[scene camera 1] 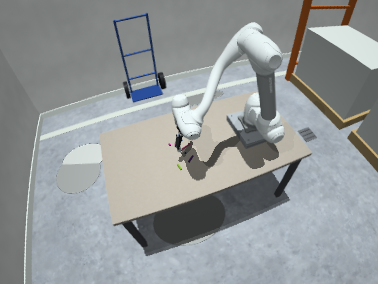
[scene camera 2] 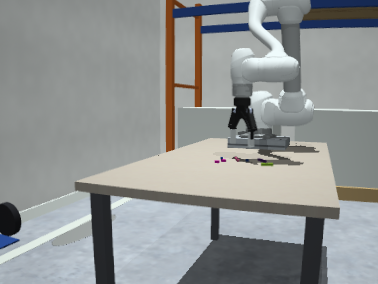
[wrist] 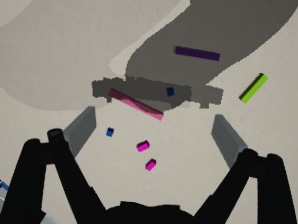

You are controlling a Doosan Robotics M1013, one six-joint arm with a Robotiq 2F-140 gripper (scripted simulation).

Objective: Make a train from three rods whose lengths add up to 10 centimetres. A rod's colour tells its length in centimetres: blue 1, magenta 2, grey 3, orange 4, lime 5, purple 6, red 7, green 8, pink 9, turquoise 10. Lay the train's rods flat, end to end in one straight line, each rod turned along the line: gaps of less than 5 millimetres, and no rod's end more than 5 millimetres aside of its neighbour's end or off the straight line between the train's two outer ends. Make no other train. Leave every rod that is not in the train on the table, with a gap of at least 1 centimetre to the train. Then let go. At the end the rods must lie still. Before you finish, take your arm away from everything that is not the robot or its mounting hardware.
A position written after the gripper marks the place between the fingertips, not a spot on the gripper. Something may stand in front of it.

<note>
In view: the gripper [scene camera 2: 241, 145].
The gripper shows as well in the wrist view [wrist: 154, 120].
</note>
